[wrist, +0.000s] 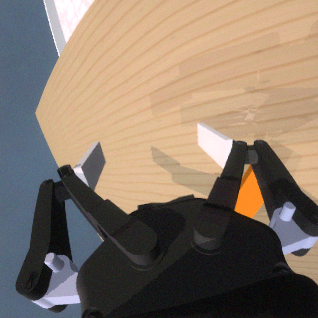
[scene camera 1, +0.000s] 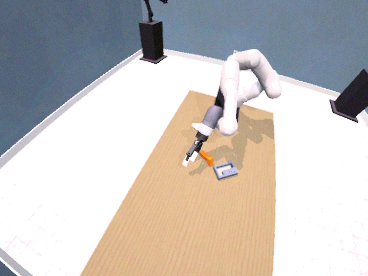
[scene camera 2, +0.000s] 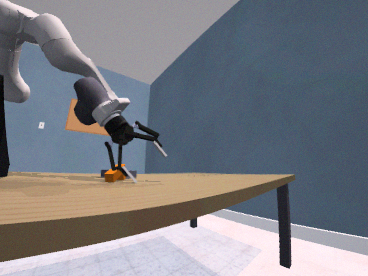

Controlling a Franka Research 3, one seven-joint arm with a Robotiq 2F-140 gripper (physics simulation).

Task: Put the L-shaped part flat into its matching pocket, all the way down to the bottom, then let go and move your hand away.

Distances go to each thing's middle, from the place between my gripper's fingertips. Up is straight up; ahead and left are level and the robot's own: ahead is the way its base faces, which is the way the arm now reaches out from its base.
Labels:
I see my gripper 110 mm past the orange L-shaped part [wrist: 249, 199], 90 mm to the right of it and 20 mm above it.

